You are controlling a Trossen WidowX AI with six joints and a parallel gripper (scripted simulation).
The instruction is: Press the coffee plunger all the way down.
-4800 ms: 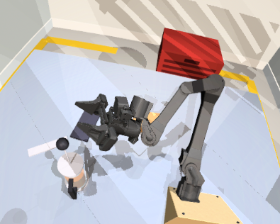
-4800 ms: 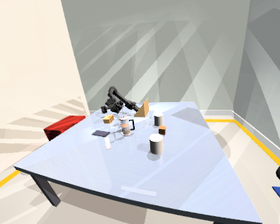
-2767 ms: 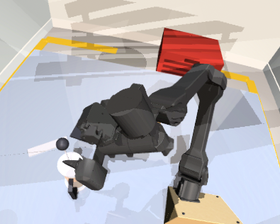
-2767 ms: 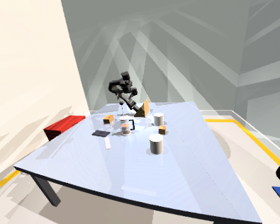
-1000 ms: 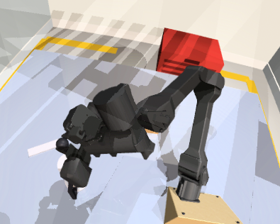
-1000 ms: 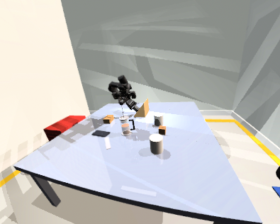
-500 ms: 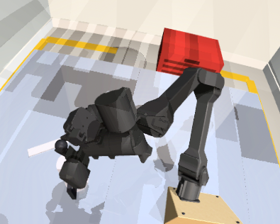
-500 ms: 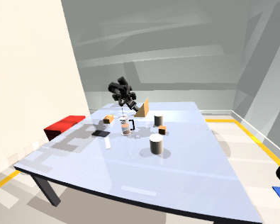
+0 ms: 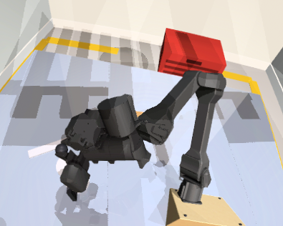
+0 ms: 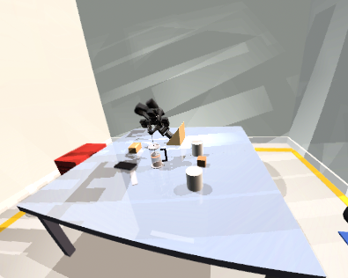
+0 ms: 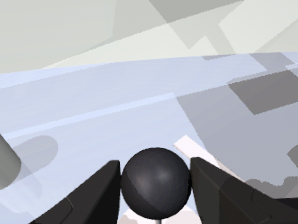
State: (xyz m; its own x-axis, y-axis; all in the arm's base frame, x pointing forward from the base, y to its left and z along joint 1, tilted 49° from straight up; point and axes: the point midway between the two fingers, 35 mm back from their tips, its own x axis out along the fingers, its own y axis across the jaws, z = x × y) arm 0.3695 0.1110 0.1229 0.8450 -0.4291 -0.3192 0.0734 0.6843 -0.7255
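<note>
The coffee press is 12 cm below my gripper tip, 2 cm to the left of it and 1 cm behind it.
</note>
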